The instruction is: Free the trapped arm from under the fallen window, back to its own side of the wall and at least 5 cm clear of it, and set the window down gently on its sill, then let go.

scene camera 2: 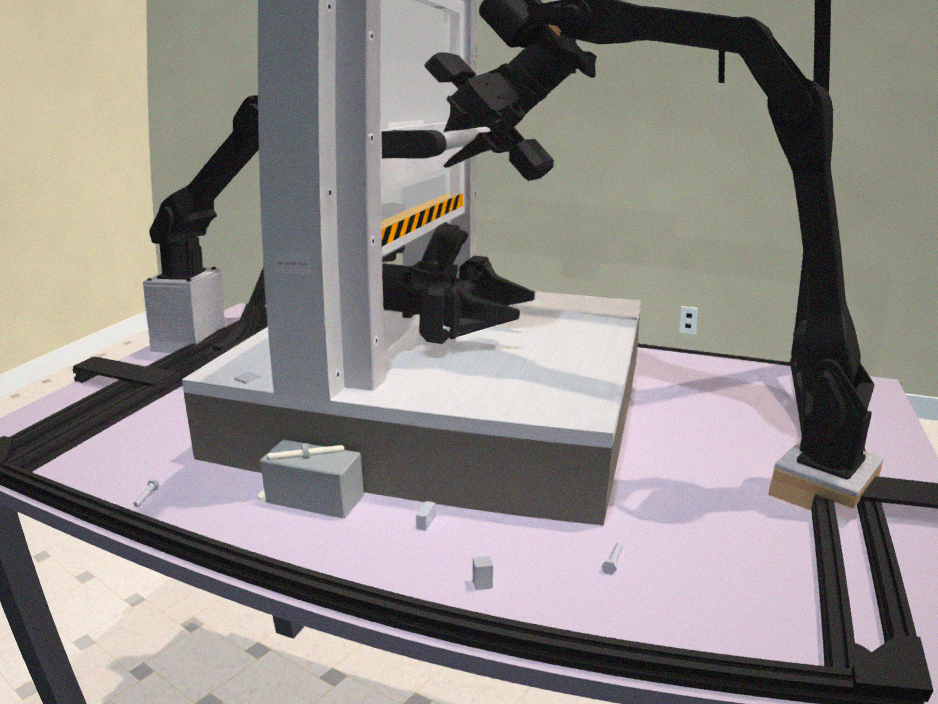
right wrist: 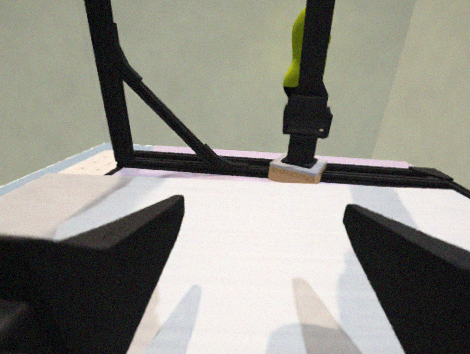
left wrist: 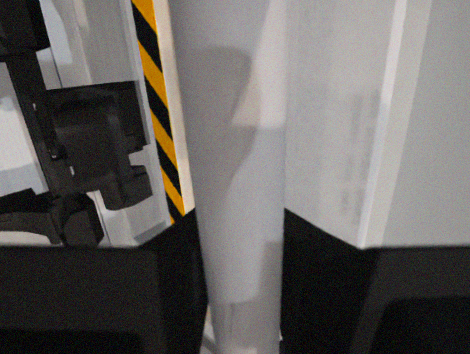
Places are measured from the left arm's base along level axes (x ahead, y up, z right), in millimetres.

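Where they show: left gripper, fingertip midpoint: (scene camera 2: 440,160); right gripper, fingertip midpoint: (scene camera 2: 527,305) (right wrist: 263,207); left arm's base at its link origin: (scene camera 2: 831,460) (right wrist: 299,161); right arm's base at its link origin: (scene camera 2: 181,274).
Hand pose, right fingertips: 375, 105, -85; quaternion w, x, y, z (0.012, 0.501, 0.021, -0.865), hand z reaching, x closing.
Observation:
Each offset is from my right fingertips to the top centre of the thing, as dx, dy, dz. "spot": to the spot under its first point.
The window {spot: +101, +97, -73} (scene camera 2: 422,219) (left wrist: 159,112), with a yellow-and-black striped bottom rail, hangs in the tall grey wall frame (scene camera 2: 295,227), its rail raised above the white platform. My left gripper (scene camera 2: 456,143) (left wrist: 237,207) is shut on the window's pale round handle bar {+70, +205, -39} (scene camera 2: 468,136) (left wrist: 240,165). My right gripper (scene camera 2: 525,303) (right wrist: 263,207) is open and empty, low over the platform on the picture's right side of the wall. The right arm (scene camera 2: 401,287) (left wrist: 95,145) passes through the opening below the striped rail; whether they touch is not clear. The sill is hidden behind the frame and arm.
The white platform (scene camera 2: 560,378) (right wrist: 240,250) lies under the right gripper. In front of it are a grey box (scene camera 2: 310,484) with a white stick, small grey blocks {-101, -128, -246} (scene camera 2: 425,515) {-209, -119, -276} (scene camera 2: 482,573) and bolts {+121, -131, -450} (scene camera 2: 146,493) {-267, -131, -172} (scene camera 2: 612,558). The left arm's base (scene camera 2: 825,475) (right wrist: 295,173) stands beyond.

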